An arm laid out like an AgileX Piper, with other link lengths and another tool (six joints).
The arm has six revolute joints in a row. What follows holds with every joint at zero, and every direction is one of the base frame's.
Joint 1 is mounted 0.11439 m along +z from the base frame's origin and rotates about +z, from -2.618 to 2.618 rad.
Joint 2 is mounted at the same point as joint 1 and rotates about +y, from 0 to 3.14 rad.
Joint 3 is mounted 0.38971 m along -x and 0.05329 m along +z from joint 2 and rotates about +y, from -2.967 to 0 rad.
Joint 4 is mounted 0.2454 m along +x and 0.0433 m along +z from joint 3 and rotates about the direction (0.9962, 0, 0.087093), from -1.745 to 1.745 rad.
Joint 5 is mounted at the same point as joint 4 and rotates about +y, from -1.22 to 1.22 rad.
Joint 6 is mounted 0.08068 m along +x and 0.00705 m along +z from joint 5 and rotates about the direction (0.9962, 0, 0.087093), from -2.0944 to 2.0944 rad.
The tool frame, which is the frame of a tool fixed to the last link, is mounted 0.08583 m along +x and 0.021 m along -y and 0.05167 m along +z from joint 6; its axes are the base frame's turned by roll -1.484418, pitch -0.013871 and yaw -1.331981 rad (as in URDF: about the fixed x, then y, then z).
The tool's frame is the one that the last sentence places.
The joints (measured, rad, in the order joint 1, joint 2, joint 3, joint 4, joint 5, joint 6), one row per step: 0.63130 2.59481 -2.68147 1.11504 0.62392 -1.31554; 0.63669 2.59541 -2.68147 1.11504 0.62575 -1.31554; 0.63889 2.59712 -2.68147 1.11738 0.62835 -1.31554; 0.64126 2.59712 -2.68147 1.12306 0.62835 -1.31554; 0.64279 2.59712 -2.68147 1.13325 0.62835 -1.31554; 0.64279 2.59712 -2.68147 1.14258 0.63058 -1.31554; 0.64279 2.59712 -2.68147 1.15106 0.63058 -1.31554; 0.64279 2.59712 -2.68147 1.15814 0.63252 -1.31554; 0.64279 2.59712 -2.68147 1.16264 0.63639 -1.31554; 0.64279 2.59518 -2.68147 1.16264 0.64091 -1.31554; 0.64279 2.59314 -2.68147 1.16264 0.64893 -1.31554; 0.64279 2.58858 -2.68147 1.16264 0.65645 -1.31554; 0.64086 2.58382 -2.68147 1.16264 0.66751 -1.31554; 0.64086 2.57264 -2.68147 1.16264 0.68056 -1.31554; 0.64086 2.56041 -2.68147 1.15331 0.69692 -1.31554; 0.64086 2.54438 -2.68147 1.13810 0.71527 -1.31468; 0.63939 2.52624 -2.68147 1.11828 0.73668 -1.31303; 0.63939 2.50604 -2.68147 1.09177 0.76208 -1.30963
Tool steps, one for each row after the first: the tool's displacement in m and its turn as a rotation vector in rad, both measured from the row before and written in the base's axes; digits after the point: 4 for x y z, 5 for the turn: -0.0029 0.0032 -0.0006 -0.00106 0.00096 0.00701; -0.0012 0.0017 -0.0013 -0.00017 0.00343 0.00490; -0.0013 0.0013 0.0005 0.00449 0.00334 0.00334; -0.0009 0.0007 0.0008 0.00804 0.00601 0.00327; -0.0004 0.0001 0.0006 0.00652 0.00605 0.00359; -0.0001 -0.0001 0.0007 0.00669 0.00501 0.00145; -0.0003 0.0001 0.0004 0.00487 0.00463 0.00296; -0.0006 0.0002 0.0001 0.00214 0.00353 0.00426; -0.0010 0.0001 0.0011 -0.00048 -0.00054 0.00409; -0.0015 0.0003 0.0009 -0.00171 0.00015 0.00725; -0.0020 -0.0001 0.0029 -0.00003 -0.00199 0.00679; -0.0015 -0.0010 0.0027 -0.00125 -0.00140 0.00805; -0.0042 -0.0008 0.0074 0.00177 -0.00617 0.01176; -0.0048 -0.0007 0.0070 -0.00635 -0.01181 0.01281; -0.0058 -0.0013 0.0090 -0.00948 -0.01699 0.01298; -0.0059 -0.0023 0.0096 -0.01324 -0.01981 0.01260; -0.0075 -0.0019 0.0099 -0.01899 -0.02250 0.01497
